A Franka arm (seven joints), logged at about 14 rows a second.
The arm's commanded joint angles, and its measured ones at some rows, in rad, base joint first. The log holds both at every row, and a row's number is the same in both.
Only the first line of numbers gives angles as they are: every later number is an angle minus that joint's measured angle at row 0.
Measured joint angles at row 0:
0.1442 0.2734 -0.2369 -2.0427 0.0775 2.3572 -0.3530
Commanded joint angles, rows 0 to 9:
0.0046 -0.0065 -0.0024 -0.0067 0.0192 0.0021 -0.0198
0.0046 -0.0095 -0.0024 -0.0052 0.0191 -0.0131 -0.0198
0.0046 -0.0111 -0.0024 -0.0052 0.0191 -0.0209 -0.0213
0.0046 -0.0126 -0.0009 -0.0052 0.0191 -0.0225 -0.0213
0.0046 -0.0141 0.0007 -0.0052 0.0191 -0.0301 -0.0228
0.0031 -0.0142 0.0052 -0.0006 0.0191 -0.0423 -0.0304
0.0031 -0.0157 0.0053 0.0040 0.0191 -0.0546 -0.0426
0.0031 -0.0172 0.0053 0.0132 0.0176 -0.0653 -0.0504
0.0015 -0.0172 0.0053 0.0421 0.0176 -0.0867 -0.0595
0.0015 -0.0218 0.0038 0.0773 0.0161 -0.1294 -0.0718
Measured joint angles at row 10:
0.0002 -0.0023 0.0059 0.0169 0.0001 -0.0535 -0.0265
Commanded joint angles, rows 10 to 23:
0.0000 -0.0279 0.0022 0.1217 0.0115 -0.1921 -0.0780
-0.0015 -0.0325 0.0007 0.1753 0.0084 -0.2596 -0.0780
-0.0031 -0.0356 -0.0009 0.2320 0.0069 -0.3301 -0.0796
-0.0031 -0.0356 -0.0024 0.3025 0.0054 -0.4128 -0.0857
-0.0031 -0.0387 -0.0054 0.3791 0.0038 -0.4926 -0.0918
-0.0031 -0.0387 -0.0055 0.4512 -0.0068 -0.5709 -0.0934
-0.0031 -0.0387 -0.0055 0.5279 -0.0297 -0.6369 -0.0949
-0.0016 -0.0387 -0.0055 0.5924 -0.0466 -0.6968 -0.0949
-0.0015 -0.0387 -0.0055 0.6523 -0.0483 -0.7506 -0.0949
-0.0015 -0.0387 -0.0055 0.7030 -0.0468 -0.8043 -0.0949
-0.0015 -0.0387 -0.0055 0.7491 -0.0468 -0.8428 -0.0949
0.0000 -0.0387 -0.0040 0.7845 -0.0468 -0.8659 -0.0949
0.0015 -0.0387 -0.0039 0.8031 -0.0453 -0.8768 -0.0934
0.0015 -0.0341 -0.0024 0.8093 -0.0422 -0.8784 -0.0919
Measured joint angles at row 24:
-0.0008 -0.0614 -0.0005 0.7454 -0.0353 -0.8470 -0.0710
